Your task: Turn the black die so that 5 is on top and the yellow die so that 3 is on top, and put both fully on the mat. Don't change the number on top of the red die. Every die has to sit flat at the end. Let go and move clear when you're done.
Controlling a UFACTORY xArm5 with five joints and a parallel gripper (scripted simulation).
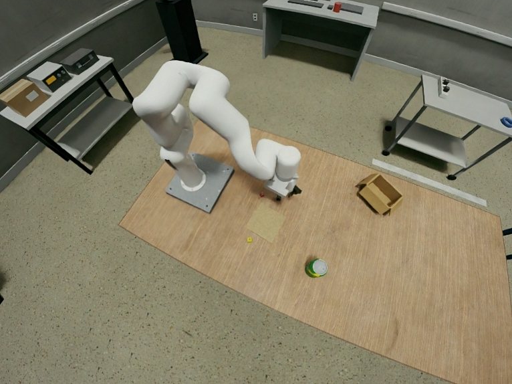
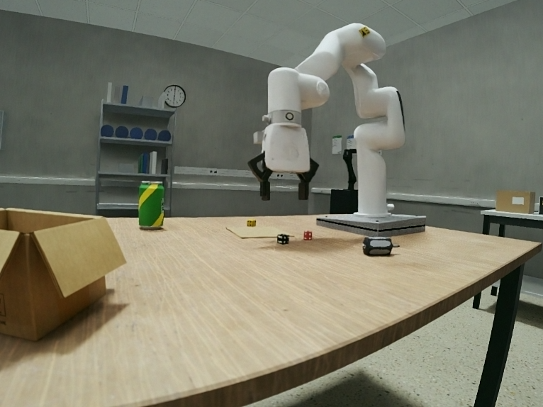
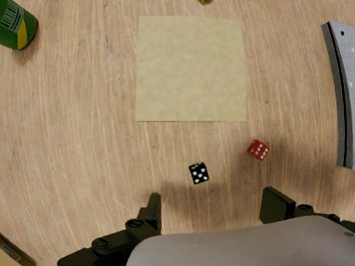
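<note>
The black die lies 10 cm below my hand. Round my hand: small black device: 14 cm behind, 17 cm to the left, 9 cm below; tan mat: 1 cm behind, 14 cm to the right, 10 cm below; red die: 8 cm behind, 2 cm to the right, 10 cm below.
</note>
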